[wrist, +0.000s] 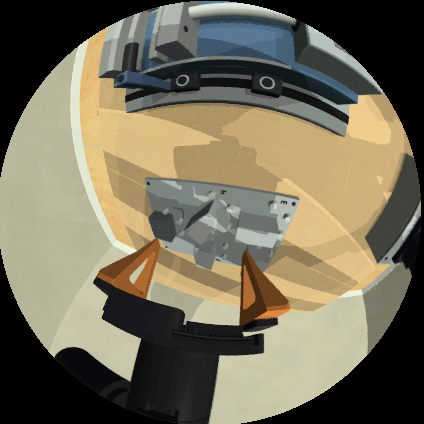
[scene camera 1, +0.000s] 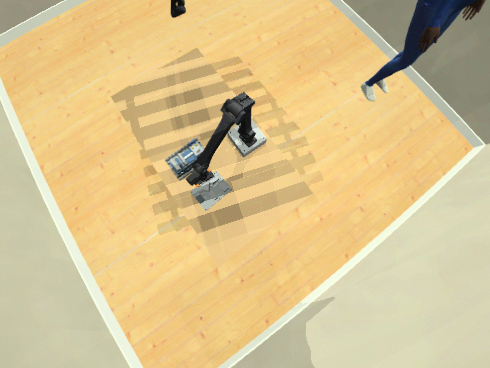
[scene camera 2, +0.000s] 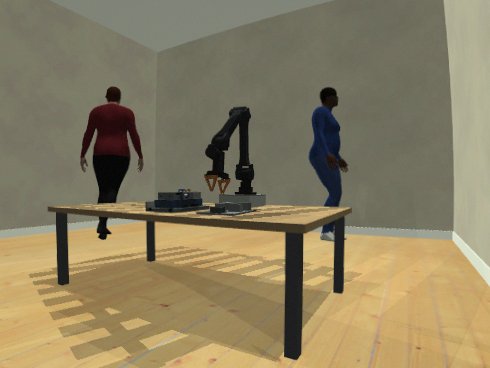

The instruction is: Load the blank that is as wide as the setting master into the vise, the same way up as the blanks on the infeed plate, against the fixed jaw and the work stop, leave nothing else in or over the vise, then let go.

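Places are measured from the arm's base along level axes (x ahead, y left, z up), in millimetres.
Where they show: gripper, between the fingertips: (wrist: 199,248) (scene camera 1: 204,181) (scene camera 2: 217,192); arm's base, origin of its link: (scene camera 1: 247,138) (scene camera 2: 245,194).
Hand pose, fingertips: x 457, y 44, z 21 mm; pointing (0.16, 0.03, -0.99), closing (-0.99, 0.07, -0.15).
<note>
Each offset is from my fingertips to the top centre of the thing. "spot": to the spot under its first point. Level surfaces: height alone.
My gripper (scene camera 1: 202,179) (scene camera 2: 217,192) (wrist: 199,248) is open and empty, fingers pointing down above the infeed plate (scene camera 1: 208,205) (scene camera 2: 202,213) (wrist: 170,188). In the wrist view several grey pieces stand on this plate: a dark block {dx +107, dy +61, dz -63 mm} (wrist: 163,226) at the left, a tilted-looking grey piece {dx +13, dy +26, dz -52 mm} (wrist: 200,231) in the middle, a small block {dx +19, dy +109, dz -52 mm} (wrist: 204,257) at the near edge and a wider light block {dx -65, dy +23, dz -52 mm} (wrist: 258,231) at the right. The vise {dx -17, dy -240, dz +3 mm} (scene camera 1: 184,159) (scene camera 2: 177,203) (wrist: 245,37) is cut off at the top of the wrist view. Which piece matches the setting master's width, I cannot tell.
The vise's blue handle {spot: dx +52, dy -167, dz -19 mm} (wrist: 142,81) sticks out on the plate's side. The robot's base (scene camera 1: 245,148) (scene camera 2: 250,200) stands on the table {dz -96 mm} (scene camera 2: 280,216), right of the vise. Two people, one in red (scene camera 2: 114,131) and one in blue (scene camera 2: 326,135), stand beyond the table.
</note>
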